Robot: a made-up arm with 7 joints.
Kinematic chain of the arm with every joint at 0, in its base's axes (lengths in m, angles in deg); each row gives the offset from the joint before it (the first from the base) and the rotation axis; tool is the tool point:
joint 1: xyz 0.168 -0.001 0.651 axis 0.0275 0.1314 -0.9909
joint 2: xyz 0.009 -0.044 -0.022 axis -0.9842 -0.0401 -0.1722
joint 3: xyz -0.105 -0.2 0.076 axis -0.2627 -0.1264 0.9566
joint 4: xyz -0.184 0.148 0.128 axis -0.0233 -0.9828 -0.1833
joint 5: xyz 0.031 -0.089 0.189 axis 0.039 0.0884 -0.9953
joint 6: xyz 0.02 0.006 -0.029 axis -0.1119 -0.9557 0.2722
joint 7: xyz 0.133 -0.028 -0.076 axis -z
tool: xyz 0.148 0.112 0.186
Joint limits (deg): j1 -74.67..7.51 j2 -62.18..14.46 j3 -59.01..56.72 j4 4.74..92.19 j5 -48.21..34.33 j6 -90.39..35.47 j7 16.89..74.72
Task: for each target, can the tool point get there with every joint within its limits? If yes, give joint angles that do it. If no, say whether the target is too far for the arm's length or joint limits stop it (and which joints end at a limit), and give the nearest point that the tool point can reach.
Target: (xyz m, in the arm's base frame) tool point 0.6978 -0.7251 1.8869
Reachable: no: too far | nearest point 0.4504 -0.5770 1.2885 | short by 0.664 m
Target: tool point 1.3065 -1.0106 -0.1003
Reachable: no: too far | nearest point 0.8474 -0.6117 0.2542 | short by 0.704 m
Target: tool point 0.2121 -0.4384 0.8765
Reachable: yes | joints -29.11 -10.71 0.74 80.41 23.36 -80.93 22.69
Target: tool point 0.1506 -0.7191 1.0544
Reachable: yes | joints -40.91 -42.27 -29.05 73.43 18.08 24.22 34.54
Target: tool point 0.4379 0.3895 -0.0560
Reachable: no: joint limits stop it (at a limit: joint 1, joint 2, joint 3, joint 4, joint 5) | nearest point 0.5423 -0.0872 0.3822 | short by 0.656 m
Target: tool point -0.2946 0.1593 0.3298
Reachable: no: joint limits stop it (at a limit: joint 1, joint 2, joint 4, joint 5, joint 6) | nearest point -0.1215 -0.2192 0.4802 | short by 0.443 m
